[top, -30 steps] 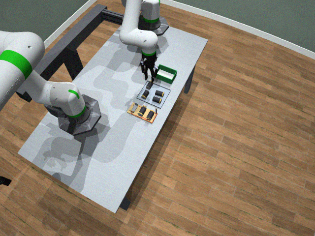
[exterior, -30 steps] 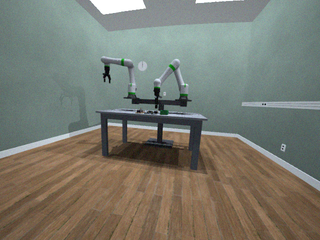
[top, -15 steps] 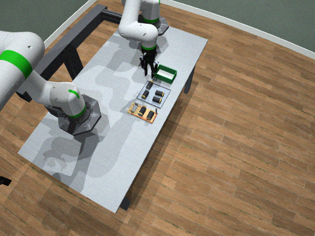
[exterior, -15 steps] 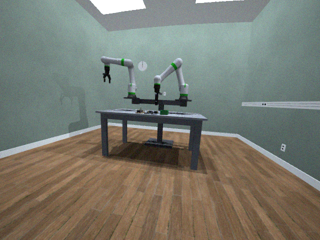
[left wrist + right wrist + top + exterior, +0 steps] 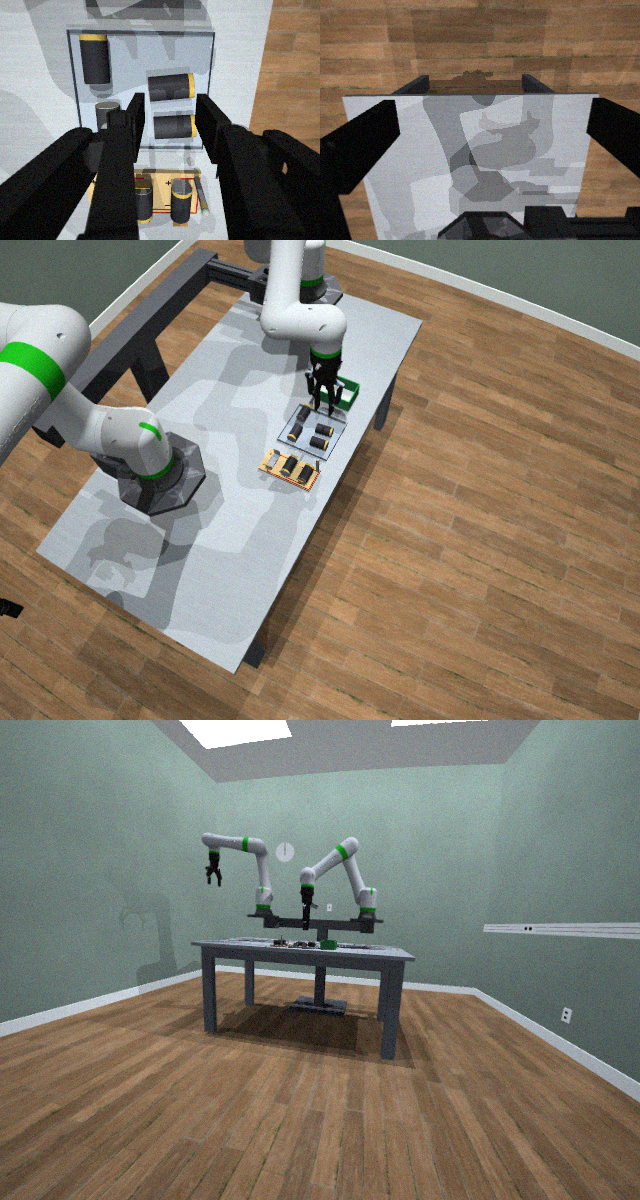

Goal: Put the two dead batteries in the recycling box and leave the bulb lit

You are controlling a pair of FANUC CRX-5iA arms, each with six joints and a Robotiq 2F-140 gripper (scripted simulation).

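Note:
Now: the tray 16 cm below my left hand, 3 cm behind it and 2 cm to the right of it. The rest, counted from my left hand: green recycling box (17 cm to the left, 14 cm below, 3 cm behind).

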